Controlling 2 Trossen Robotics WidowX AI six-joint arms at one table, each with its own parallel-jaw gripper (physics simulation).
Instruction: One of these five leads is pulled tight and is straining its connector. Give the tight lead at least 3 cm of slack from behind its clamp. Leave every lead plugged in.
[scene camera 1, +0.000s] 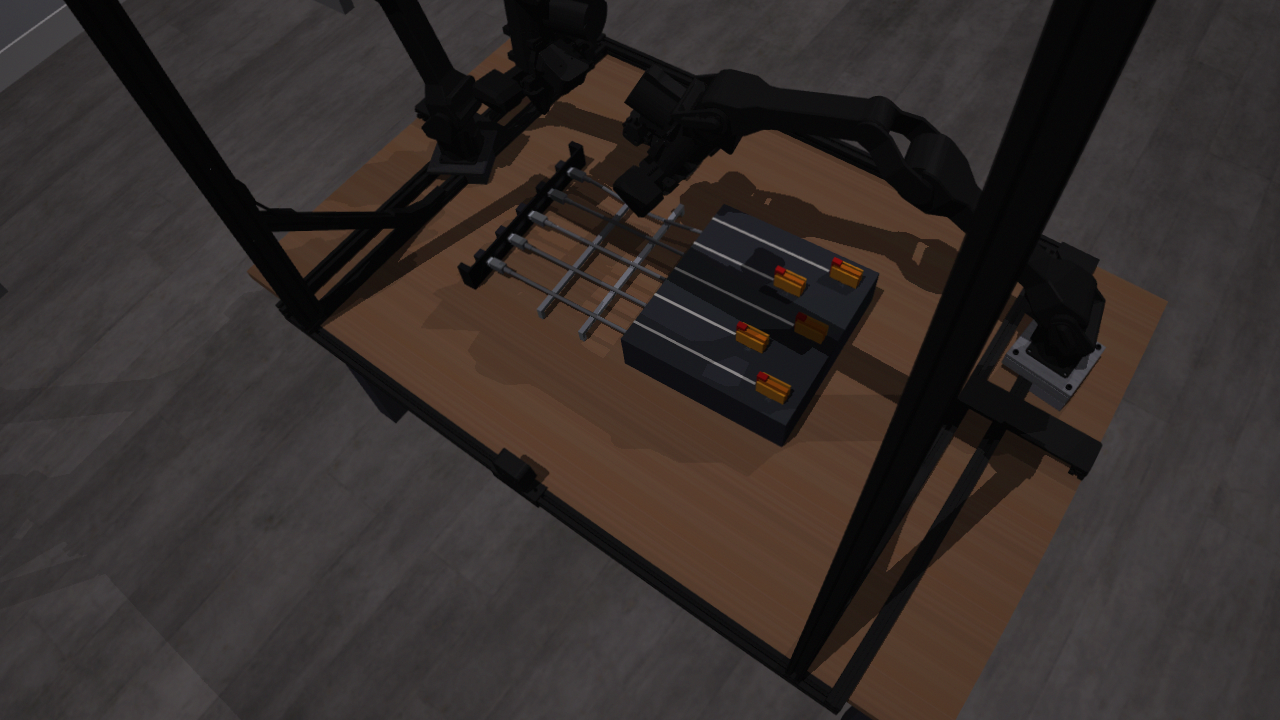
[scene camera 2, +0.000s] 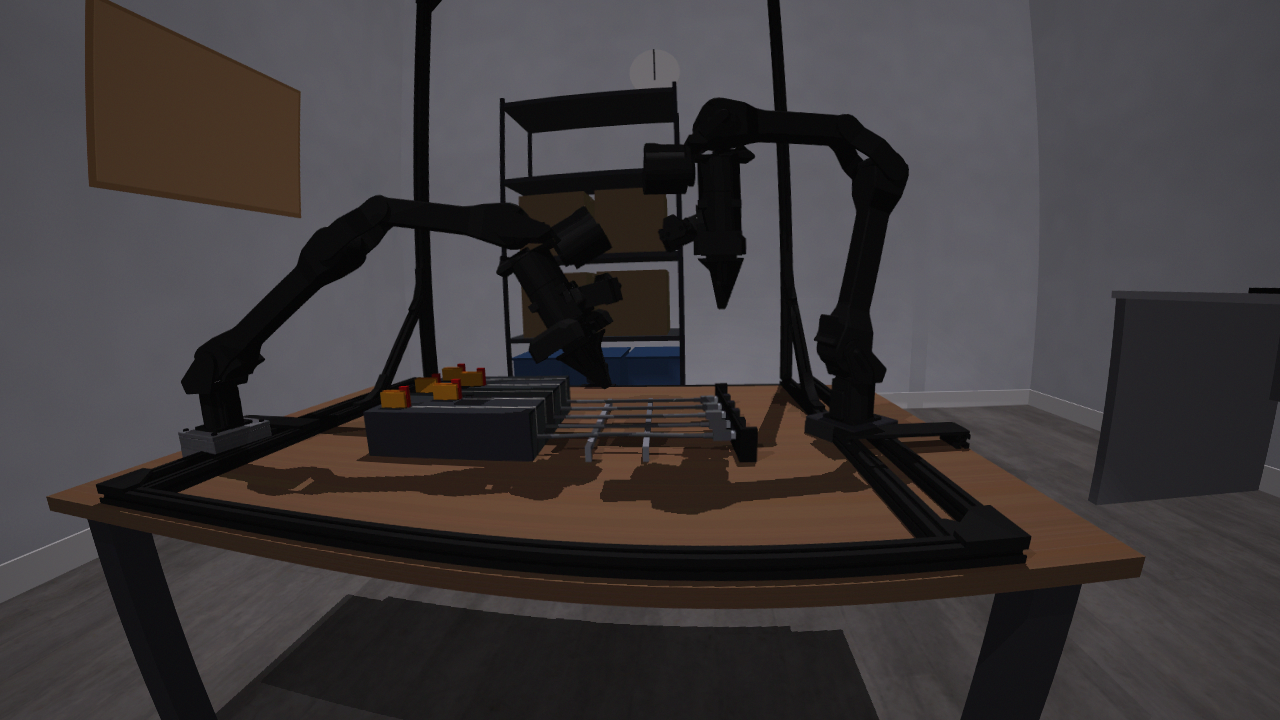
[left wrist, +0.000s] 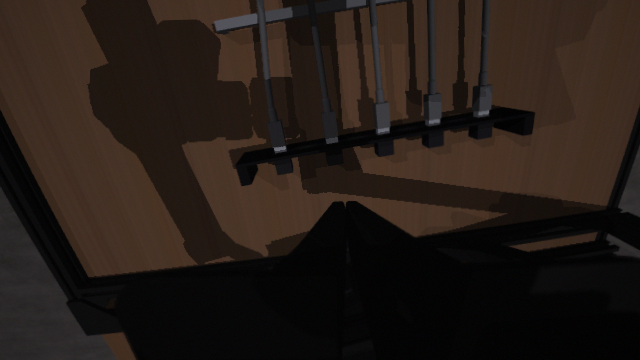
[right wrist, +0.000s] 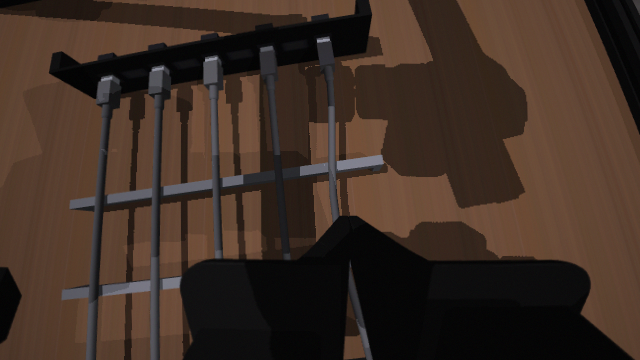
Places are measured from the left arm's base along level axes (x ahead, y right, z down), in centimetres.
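Where they show: left gripper, fingertip midpoint: (scene camera 1: 544, 112) (scene camera 2: 721, 308) (left wrist: 344, 211); right gripper, fingertip midpoint: (scene camera 1: 651, 184) (scene camera 2: 608, 387) (right wrist: 347, 224); left arm's base, origin of the base link: (scene camera 1: 462, 150) (scene camera 2: 851, 417) (left wrist: 352, 284); right arm's base, origin of the base link: (scene camera 1: 1056, 350) (scene camera 2: 224, 426).
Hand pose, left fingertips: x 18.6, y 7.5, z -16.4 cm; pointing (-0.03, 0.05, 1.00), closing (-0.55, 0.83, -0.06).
Things, the pixels of their top centre, and the offset from my left fingertips. "pt": a spot on its surface instead. Level surfaces: height alone.
- dark block, middle of its top: (scene camera 1: 752, 305) (scene camera 2: 477, 391) dx +31.8, dy +22.3, dz +12.5 cm
- nearest clamp, surface spot: (scene camera 1: 773, 387) pt dx +35.3, dy +35.9, dz +10.5 cm
- outermost lead, surface spot: (right wrist: 331, 135) pt dx +8.9, dy +0.4, dz +16.4 cm
- wooden table, its level: dz +19.1 cm
Five grey leads run from plugs in a black socket bar (scene camera 1: 470, 276) (scene camera 2: 746, 444) (left wrist: 526, 123) (right wrist: 359, 34) to a dark block (scene camera 1: 698, 385) (scene camera 2: 452, 434). All five plugs sit at the bar. Thin light lines continue over the block to orange clamps with red tops, such as the nearest clamp (scene camera 1: 773, 387). Which lead is tight cannot be told. My left gripper (scene camera 2: 721, 307) (left wrist: 344, 211) is shut and empty, high above the table behind the bar. My right gripper (scene camera 2: 601, 385) (right wrist: 347, 224) is shut over the leads; its tips overlap the outermost lead (right wrist: 331, 135) in the right wrist view, with no lead visibly pinched.
Two light grey crossbars (scene camera 1: 543, 310) (scene camera 1: 586, 334) lie under the leads between bar and block. Black frame rails edge the wooden table (scene camera 1: 572, 402) (scene camera 2: 769, 519). Tall black posts rise at its sides. A shelf unit (scene camera 2: 503, 223) stands beyond the table.
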